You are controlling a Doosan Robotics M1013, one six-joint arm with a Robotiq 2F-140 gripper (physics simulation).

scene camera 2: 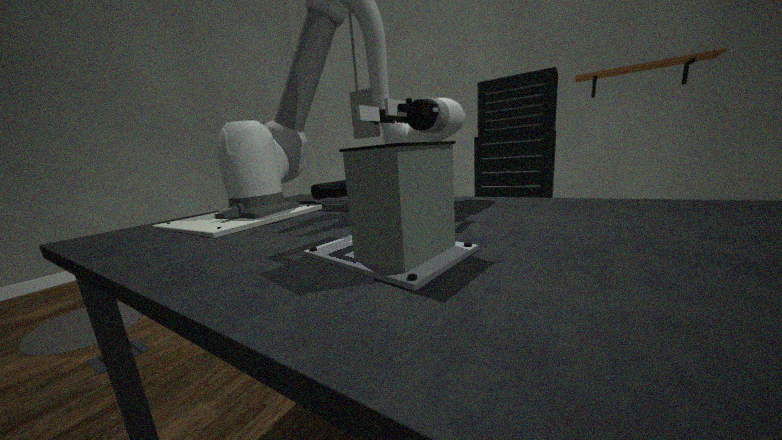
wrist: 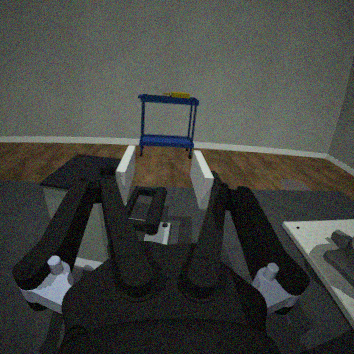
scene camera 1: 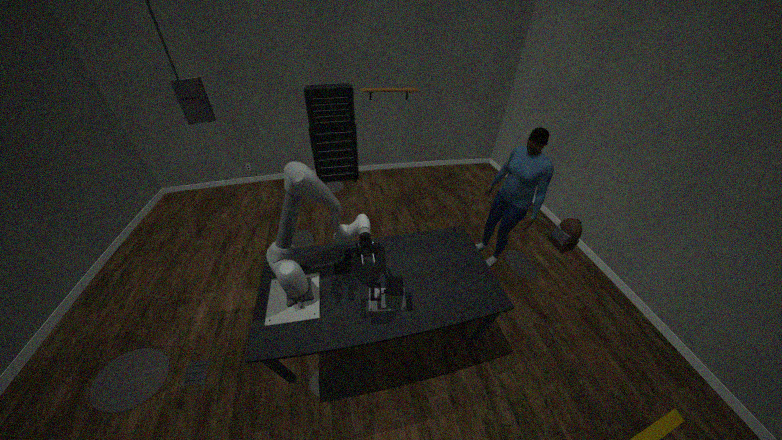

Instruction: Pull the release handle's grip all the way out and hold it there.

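The release handle's black, loop-shaped grip (scene camera 2: 328, 189) (wrist: 159, 212) stands beside a grey box (scene camera 2: 401, 202) (wrist: 55, 200) with a dark top. A pale base plate (scene camera 2: 437, 268) (wrist: 158, 234) is bolted beneath the box. In the wrist view the grip shows below the fingertips and left of the centre line, partly behind the left finger. My gripper (scene camera 1: 368, 258) (scene camera 2: 370, 113) (wrist: 163, 160) is part open with nothing between its white pads. It points roughly level, higher than the box top, apart from the grip. How far out the grip stands is hard to tell.
The dark table (scene camera 1: 437, 257) (scene camera 2: 601, 306) carries the arm's white mounting plate (scene camera 1: 276, 306) (scene camera 2: 185, 224) (wrist: 320, 245). A person in blue (scene camera 1: 524, 175) stands behind the table's right end. A blue cart (wrist: 167, 100) stands by the far wall in the wrist view.
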